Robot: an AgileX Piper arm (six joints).
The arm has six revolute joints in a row. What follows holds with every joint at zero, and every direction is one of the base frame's.
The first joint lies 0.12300 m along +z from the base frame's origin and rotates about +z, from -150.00 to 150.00 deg.
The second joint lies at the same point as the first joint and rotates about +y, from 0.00 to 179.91 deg.
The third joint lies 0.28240 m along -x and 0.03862 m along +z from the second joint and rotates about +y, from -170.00 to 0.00 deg.
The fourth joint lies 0.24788 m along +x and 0.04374 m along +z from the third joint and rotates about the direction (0.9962, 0, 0.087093), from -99.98 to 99.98 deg.
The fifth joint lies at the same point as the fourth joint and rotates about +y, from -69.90 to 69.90 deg.
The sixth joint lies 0.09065 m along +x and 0.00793 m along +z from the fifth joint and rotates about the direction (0.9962, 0, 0.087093), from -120.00 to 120.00 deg.
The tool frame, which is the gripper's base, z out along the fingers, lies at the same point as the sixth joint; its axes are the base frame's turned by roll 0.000, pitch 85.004 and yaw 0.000 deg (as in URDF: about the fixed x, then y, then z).
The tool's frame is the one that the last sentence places.
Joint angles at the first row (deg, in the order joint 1, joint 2, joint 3, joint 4, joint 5, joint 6):
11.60, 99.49, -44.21, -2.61, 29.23, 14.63
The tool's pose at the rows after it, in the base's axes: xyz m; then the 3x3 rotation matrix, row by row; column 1 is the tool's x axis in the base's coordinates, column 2 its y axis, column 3 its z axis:
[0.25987 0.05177 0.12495], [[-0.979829 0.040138 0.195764], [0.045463 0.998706 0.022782], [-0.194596 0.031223 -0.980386]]
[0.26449 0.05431 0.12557], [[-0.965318 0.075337 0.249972], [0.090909 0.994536 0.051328], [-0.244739 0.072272 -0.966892]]
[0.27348 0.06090 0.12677], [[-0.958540 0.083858 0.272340], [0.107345 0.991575 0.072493], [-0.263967 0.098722 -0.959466]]
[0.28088 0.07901 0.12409], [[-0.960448 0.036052 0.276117], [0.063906 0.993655 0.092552], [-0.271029 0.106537 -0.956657]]
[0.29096 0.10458 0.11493], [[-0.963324 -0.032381 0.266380], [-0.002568 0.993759 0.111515], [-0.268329 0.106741 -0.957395]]
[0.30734 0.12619 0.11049], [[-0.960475 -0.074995 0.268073], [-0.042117 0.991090 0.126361], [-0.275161 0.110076 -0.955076]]
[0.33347 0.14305 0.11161], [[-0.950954 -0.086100 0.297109], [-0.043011 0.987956 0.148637], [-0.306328 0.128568 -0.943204]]
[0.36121 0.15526 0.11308], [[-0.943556 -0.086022 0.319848], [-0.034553 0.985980 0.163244], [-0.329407 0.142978 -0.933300]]
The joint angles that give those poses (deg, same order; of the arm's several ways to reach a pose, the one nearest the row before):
11.60, 97.49, -40.58, -2.17, 26.78, 15.92
11.60, 97.55, -40.46, 0.00, 23.12, 16.45
12.32, 98.70, -42.31, 1.92, 22.26, 16.24
15.43, 100.89, -44.62, 2.43, 21.83, 16.24
19.50, 105.08, -48.23, 2.55, 21.41, 16.24
22.07, 109.14, -53.57, 2.48, 22.23, 16.47
22.91, 113.23, -60.80, 3.09, 23.22, 16.47
22.92, 117.45, -68.62, 3.47, 25.21, 16.47

